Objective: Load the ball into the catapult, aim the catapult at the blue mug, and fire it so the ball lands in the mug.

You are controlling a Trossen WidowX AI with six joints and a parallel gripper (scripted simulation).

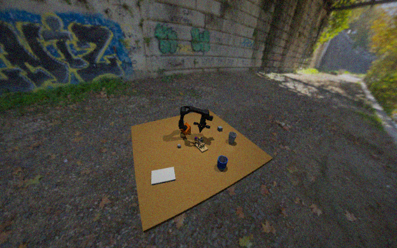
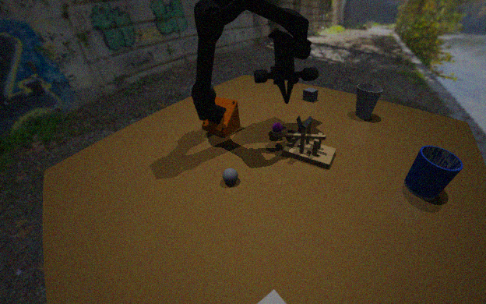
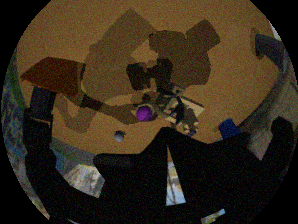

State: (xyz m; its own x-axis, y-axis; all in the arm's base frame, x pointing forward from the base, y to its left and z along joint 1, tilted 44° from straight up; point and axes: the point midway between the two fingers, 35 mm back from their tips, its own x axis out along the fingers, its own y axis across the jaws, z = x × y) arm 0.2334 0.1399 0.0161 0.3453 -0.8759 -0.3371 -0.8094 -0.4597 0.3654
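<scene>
Right now the purple ball is 60 mm below my gripper tip and 50 mm to the right of it. Also, from my gripper tip: wooden catapult (70 mm below, 60 mm ahead, 20 mm to the right); small cube (360 mm to the left, 100 mm below, 70 mm behind); grey ball (250 mm to the right, 110 mm below, 20 mm behind).
</scene>
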